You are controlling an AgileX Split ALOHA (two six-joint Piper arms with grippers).
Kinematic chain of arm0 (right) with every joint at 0, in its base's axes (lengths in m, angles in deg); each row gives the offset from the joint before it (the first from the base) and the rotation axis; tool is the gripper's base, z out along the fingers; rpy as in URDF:
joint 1: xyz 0 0 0.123 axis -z
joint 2: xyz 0 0 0 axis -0.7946 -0.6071 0
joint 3: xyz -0.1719 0.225 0.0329 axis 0.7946 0.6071 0
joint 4: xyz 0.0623 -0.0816 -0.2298 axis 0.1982 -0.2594 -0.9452
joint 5: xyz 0 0 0 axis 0.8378 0.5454 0.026
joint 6: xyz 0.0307 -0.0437 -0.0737 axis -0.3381 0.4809 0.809
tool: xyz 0 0 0 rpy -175.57 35.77 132.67
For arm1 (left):
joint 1: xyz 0 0 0.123 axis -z
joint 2: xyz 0 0 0 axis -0.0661 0.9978 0
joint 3: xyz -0.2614 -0.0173 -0.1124 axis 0.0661 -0.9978 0
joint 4: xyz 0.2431 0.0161 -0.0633 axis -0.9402 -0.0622 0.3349
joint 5: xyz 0 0 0 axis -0.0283 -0.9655 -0.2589
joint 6: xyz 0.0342 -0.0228 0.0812 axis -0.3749 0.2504 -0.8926
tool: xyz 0 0 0 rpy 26.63 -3.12 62.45
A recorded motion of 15 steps. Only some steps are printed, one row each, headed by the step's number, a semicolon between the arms.
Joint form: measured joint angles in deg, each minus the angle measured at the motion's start. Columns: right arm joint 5, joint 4, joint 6, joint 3, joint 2, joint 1; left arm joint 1, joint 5, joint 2, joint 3, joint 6, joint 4.
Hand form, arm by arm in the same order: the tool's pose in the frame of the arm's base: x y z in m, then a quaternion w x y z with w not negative. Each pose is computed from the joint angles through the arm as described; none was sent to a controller.
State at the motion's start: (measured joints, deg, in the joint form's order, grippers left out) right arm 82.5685 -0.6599 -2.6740 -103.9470 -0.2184 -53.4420; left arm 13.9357 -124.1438 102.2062 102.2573 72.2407 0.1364
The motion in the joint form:
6: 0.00 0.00 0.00 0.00 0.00 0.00; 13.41 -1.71 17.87 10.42 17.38 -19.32
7: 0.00 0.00 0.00 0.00 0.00 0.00; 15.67 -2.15 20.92 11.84 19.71 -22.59
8: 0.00 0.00 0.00 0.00 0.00 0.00; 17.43 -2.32 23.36 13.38 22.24 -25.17
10: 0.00 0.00 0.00 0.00 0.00 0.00; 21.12 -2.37 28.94 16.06 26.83 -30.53
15: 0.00 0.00 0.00 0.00 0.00 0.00; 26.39 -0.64 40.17 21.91 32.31 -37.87
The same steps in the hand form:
6: -0.0079 0.0055 0.2620 0.47943 -0.05460 0.87579 0.01244; 0.2975 -0.0945 0.2385 0.28692 0.15770 0.93715 0.12063
7: -0.0079 0.0055 0.2620 0.47943 -0.05460 0.87579 0.01244; 0.3043 -0.1081 0.2300 0.28383 0.17714 0.93275 0.13431
8: -0.0079 0.0055 0.2620 0.47943 -0.05460 0.87579 0.01244; 0.3104 -0.1200 0.2247 0.28733 0.18644 0.92880 0.14144
10: -0.0079 0.0055 0.2620 0.47943 -0.05460 0.87579 0.01244; 0.3206 -0.1465 0.2072 0.28978 0.21528 0.91921 0.15728
15: -0.0079 0.0055 0.2620 0.47943 -0.05460 0.87579 0.01244; 0.3381 -0.1956 0.1655 0.29340 0.27372 0.90031 0.16862

